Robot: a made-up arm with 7 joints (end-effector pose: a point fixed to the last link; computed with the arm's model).
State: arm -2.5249 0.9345 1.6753 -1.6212 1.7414 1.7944 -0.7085
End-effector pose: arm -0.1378 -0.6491 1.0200 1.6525 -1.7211 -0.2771
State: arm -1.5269 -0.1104 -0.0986 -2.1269 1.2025 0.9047 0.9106
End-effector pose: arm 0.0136 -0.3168 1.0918 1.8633 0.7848 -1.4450
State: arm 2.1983 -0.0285 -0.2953 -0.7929 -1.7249 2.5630 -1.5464
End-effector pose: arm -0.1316 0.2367 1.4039 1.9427 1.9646 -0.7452
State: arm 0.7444 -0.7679 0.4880 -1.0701 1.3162 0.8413 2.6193
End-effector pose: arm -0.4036 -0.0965 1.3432 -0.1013 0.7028 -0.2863
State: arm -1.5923 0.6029 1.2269 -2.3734 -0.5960 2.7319 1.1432
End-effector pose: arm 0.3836 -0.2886 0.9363 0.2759 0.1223 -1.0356
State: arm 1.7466 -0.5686 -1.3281 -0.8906 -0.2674 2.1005 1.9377
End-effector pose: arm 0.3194 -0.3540 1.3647 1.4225 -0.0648 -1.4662
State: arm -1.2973 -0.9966 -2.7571 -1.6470 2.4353 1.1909 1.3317
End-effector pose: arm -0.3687 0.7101 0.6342 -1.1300 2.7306 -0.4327
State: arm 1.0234 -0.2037 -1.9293 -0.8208 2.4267 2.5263 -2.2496
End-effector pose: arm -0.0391 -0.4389 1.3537 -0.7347 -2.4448 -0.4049
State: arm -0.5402 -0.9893 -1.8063 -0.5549 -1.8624 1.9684 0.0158
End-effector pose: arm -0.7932 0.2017 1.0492 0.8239 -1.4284 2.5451
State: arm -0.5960 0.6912 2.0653 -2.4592 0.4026 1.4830 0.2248
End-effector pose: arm 0.1786 0.2791 0.9822 -0.1444 1.2601 1.4610
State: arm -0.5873 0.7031 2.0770 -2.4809 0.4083 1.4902 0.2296
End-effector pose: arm 0.1724 0.2764 0.9784 -0.1570 1.2715 1.4757
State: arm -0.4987 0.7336 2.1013 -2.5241 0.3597 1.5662 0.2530
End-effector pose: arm 0.1476 0.2861 0.9722 -0.2186 1.2065 1.5568
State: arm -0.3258 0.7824 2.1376 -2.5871 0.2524 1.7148 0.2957
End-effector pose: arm 0.1010 0.3029 0.9669 -0.2922 1.0499 1.7213
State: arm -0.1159 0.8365 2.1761 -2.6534 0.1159 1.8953 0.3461
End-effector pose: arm 0.0431 0.3126 0.9675 -0.3046 0.8522 1.9388
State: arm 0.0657 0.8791 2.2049 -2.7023 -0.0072 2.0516 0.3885
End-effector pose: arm -0.0059 0.3104 0.9734 -0.2460 0.6940 2.1379
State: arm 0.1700 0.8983 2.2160 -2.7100 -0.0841 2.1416 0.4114
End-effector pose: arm -0.0319 0.3089 0.9832 -0.1680 0.6089 2.2482
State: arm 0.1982 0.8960 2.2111 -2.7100 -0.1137 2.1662 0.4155
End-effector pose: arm -0.0401 0.3093 0.9853 -0.1492 0.5787 2.2766
